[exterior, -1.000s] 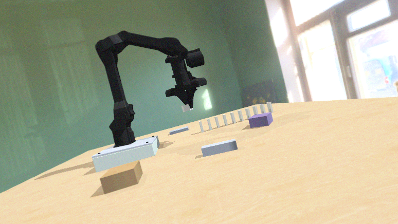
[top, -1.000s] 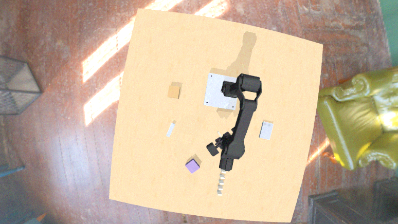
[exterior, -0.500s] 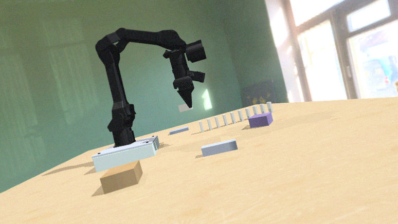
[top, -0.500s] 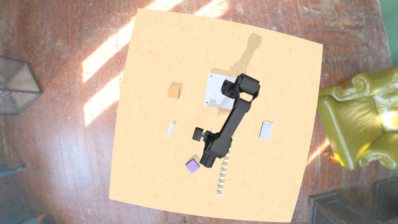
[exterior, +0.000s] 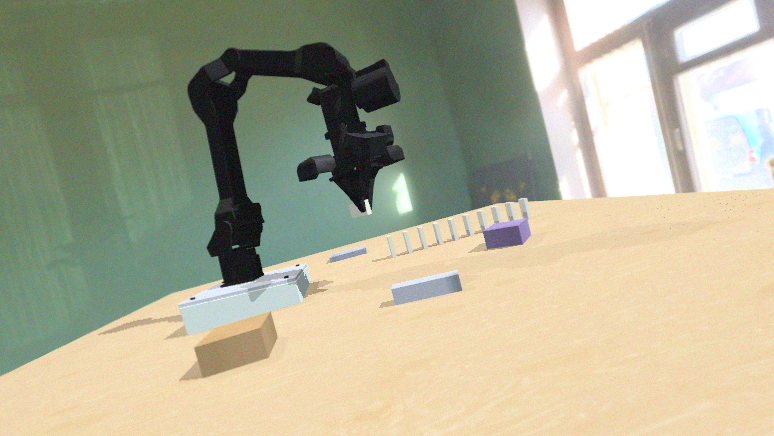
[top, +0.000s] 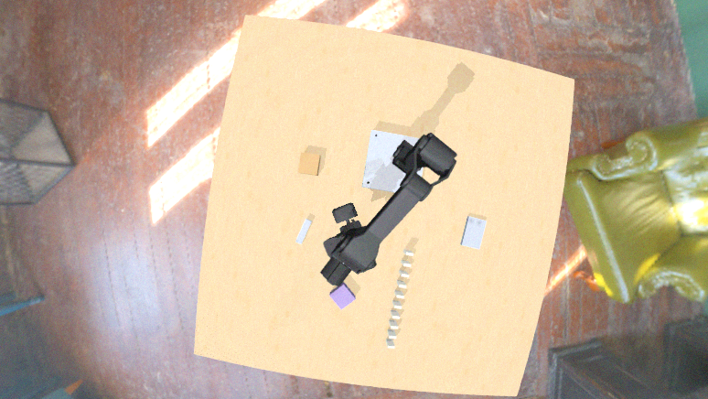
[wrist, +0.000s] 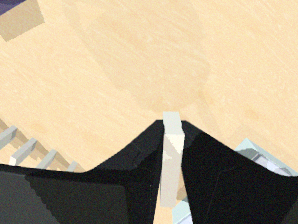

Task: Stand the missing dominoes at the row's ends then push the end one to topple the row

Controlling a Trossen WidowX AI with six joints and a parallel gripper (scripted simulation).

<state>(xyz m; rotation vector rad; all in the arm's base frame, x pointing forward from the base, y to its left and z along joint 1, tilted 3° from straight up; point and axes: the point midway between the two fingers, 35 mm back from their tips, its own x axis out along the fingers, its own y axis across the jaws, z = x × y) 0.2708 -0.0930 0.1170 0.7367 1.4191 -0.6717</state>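
The grey bar is 60 mm ahead of my gripper tip, 160 mm to the right of it and 110 mm below it. From my gripper tip the other things lie so: tan block 170 mm behind, 200 mm to the right, 100 mm below; then purple block 230 mm ahead, 30 mm to the left, 100 mm below; then flat grey plate 110 mm behind, 420 mm to the left, 110 mm below.
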